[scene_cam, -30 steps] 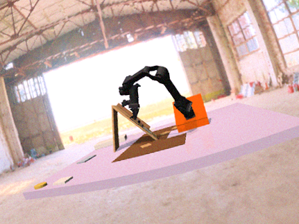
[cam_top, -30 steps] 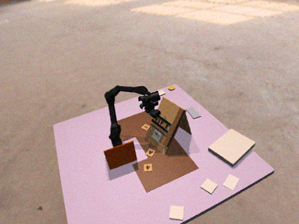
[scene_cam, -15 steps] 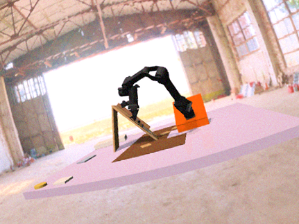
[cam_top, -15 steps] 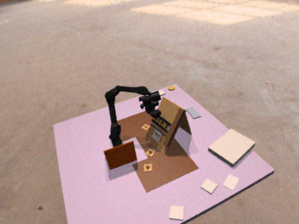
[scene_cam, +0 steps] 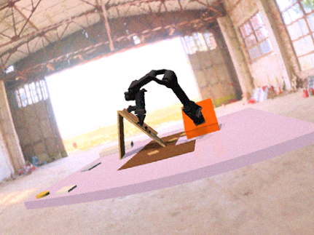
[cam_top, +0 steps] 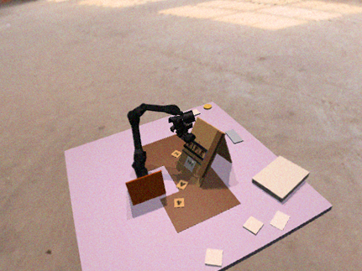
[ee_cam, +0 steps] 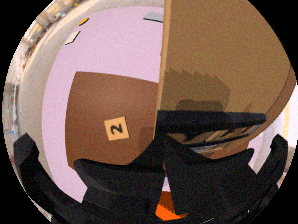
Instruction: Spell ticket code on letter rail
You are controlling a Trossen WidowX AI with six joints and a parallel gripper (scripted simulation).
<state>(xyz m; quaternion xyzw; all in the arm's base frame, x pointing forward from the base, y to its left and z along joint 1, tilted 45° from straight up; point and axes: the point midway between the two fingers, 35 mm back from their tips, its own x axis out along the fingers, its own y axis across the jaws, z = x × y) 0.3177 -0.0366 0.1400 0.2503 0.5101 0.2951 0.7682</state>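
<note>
Now: gripper tip 3 cm past the white ticket, 10 cm to the left of it and 9 cm above it. The rest, counted from my gripper tip: cream slab (39 cm ahead, 44 cm to the right, 14 cm below); brown mat (13 cm behind, 8 cm to the right, 16 cm below); grey plate (40 cm ahead, 5 cm to the left, 15 cm below).
</note>
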